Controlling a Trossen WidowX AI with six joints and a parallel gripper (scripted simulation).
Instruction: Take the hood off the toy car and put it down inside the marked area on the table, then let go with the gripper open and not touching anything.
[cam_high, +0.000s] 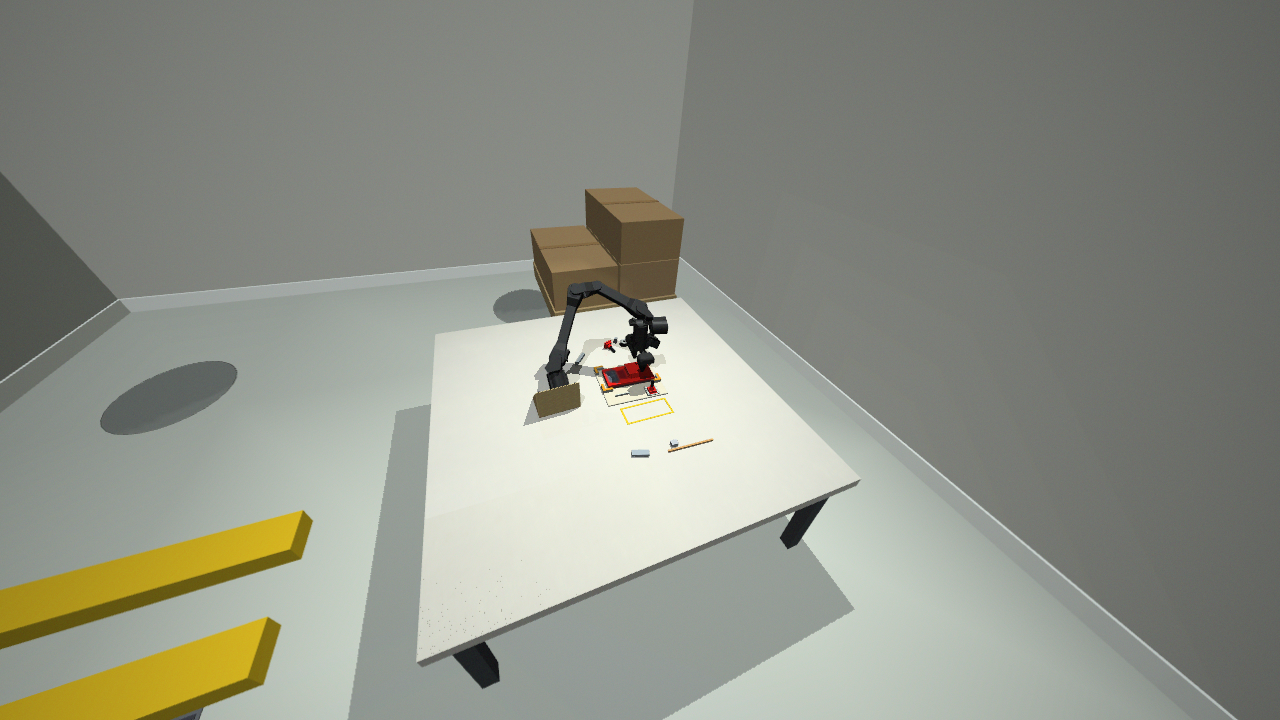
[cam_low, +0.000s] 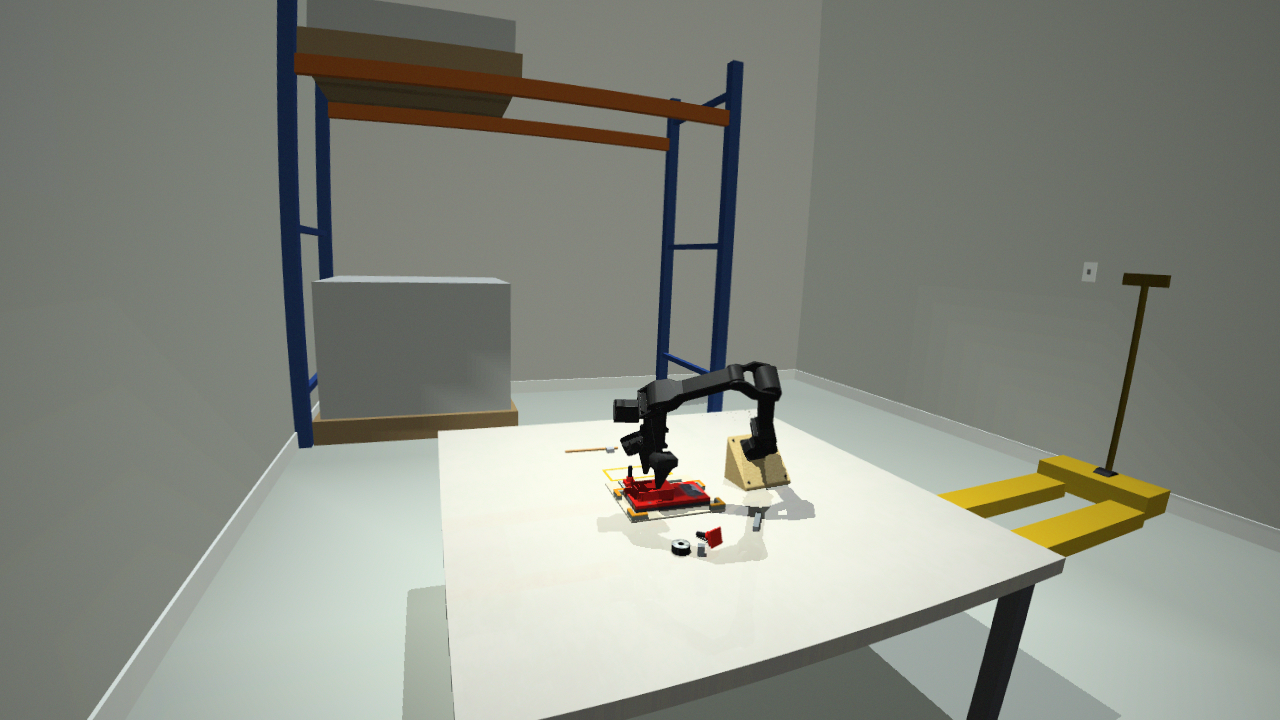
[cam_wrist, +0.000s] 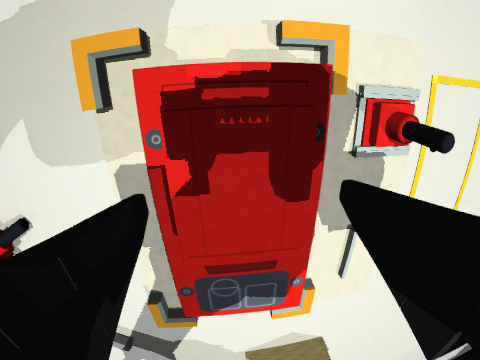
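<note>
Right now my gripper tip is 20 mm above the red hood. Also, from my gripper tip: wooden stick: 10 mm ahead, 410 mm to the right, 60 mm below; black wheel: 40 mm ahead, 230 mm to the left, 50 mm below.
</note>
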